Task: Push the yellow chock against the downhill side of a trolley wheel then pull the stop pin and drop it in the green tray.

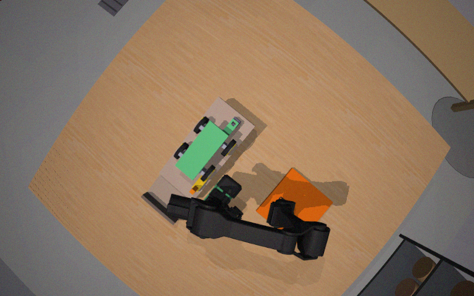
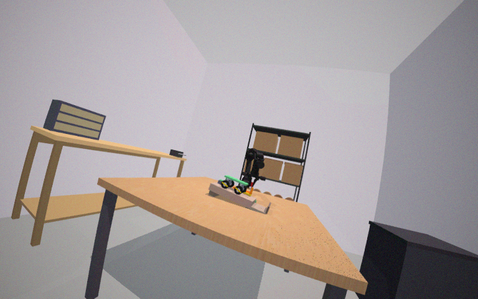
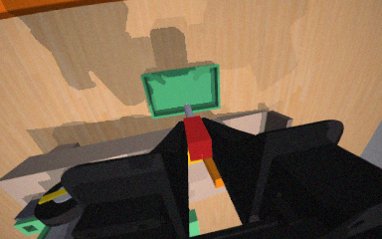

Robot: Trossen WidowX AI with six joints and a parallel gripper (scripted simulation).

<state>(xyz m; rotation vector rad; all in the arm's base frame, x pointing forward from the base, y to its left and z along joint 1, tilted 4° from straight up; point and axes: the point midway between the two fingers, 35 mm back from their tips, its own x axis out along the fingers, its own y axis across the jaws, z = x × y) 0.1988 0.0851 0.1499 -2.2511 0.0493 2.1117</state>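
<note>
My gripper tip is now 13 cm above the green tray and 1 cm past it. The rest, counted from my gripper tip: yellow chock: 7 cm ahead, 4 cm below, 1 cm to the right; then red-headed stop pin: right at my gripper tip; then green-topped trolley: 12 cm ahead, 11 cm to the right.
</note>
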